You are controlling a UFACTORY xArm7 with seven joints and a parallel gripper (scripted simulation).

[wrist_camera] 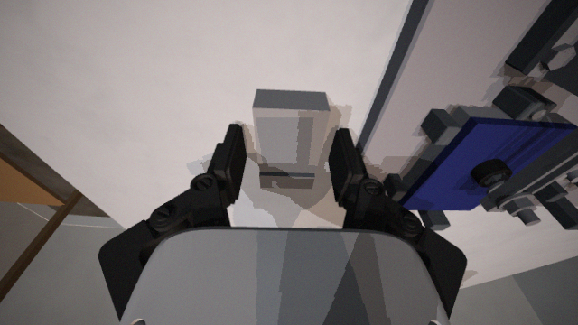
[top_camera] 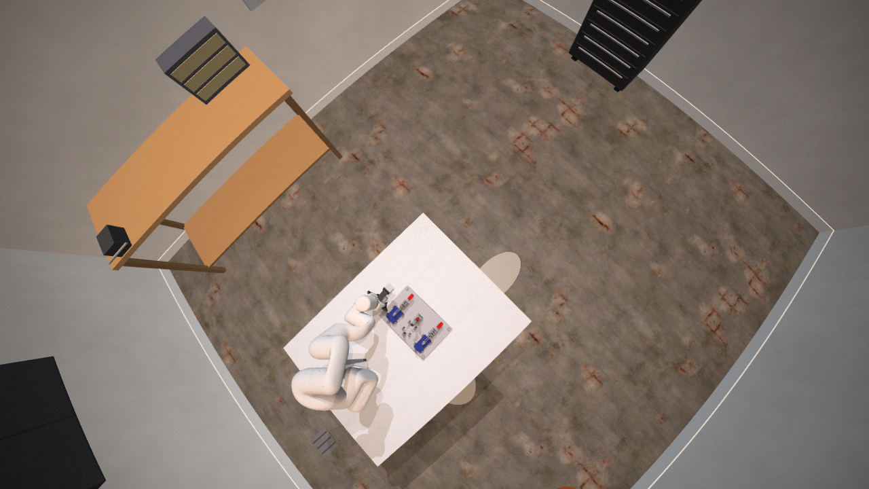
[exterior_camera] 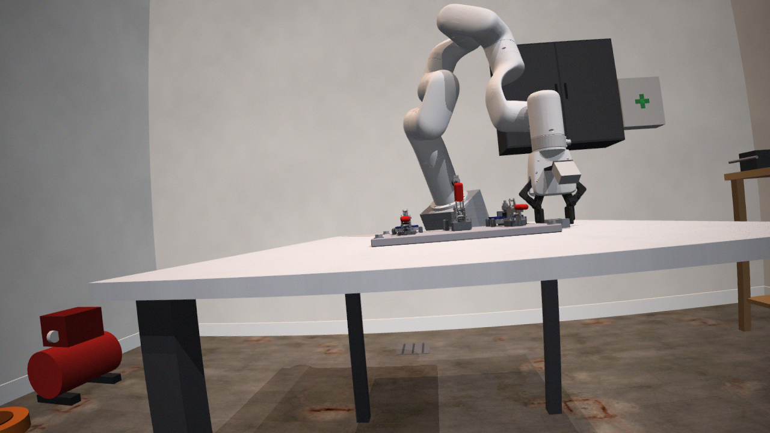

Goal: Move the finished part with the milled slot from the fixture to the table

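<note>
Now: the grey finished part 10 mm behind my hand and 10 mm below it. The rest, counted from my hand: fixture plate 70 mm ahead, 220 mm to the right, 20 mm below; blue blank 20 mm ahead, 330 mm to the right.
</note>
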